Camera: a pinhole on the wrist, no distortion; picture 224 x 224 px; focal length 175.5 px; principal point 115.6 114.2 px. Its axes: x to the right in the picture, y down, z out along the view. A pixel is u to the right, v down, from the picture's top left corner.
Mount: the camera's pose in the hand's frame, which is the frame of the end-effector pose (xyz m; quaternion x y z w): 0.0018 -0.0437 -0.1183 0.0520 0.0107 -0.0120 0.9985
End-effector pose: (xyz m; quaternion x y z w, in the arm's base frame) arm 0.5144 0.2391 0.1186 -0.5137 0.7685 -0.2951 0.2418
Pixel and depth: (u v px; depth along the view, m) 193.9 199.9 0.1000
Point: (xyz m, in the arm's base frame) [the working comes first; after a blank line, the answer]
In the camera's frame: 0.0446 0.0488 0.1000

0.4910 0.1939 0.1303
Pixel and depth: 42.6 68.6 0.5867
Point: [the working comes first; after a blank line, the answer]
In the camera's frame: -0.2440 -0.1524 0.5867

1.0667 0.2893 -0.0118
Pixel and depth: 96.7 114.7 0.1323
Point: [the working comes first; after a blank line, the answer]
In the camera's frame: -0.0142 0.0004 0.1323

0.5638 0.2285 0.1495
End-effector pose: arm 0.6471 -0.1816 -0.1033 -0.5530 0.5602 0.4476 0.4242
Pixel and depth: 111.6 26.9 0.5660
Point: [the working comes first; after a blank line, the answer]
In the camera's frame: -0.0129 -0.2815 0.5660

1.0211 0.2282 -0.2086
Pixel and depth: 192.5 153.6 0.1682
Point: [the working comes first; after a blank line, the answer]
In the camera's frame: 0.0737 0.0378 0.1682

0.6692 -0.1507 -0.1938
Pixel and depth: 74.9 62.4 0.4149
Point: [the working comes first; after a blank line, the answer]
In the camera's frame: -0.0962 -0.1225 0.4149

0.8504 0.1178 -0.0914
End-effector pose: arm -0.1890 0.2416 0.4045 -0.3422 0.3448 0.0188 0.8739
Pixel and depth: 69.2 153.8 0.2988
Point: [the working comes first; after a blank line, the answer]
In the camera's frame: -0.0790 0.0674 0.2988

-0.1297 0.3658 0.5498
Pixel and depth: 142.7 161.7 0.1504
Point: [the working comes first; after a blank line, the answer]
In the camera's frame: 0.0232 0.0407 0.1504

-0.1410 0.2422 0.4164
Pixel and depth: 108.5 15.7 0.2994
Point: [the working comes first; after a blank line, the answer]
In the camera's frame: -0.0121 -0.1680 0.2994

-0.0348 0.1576 0.6368
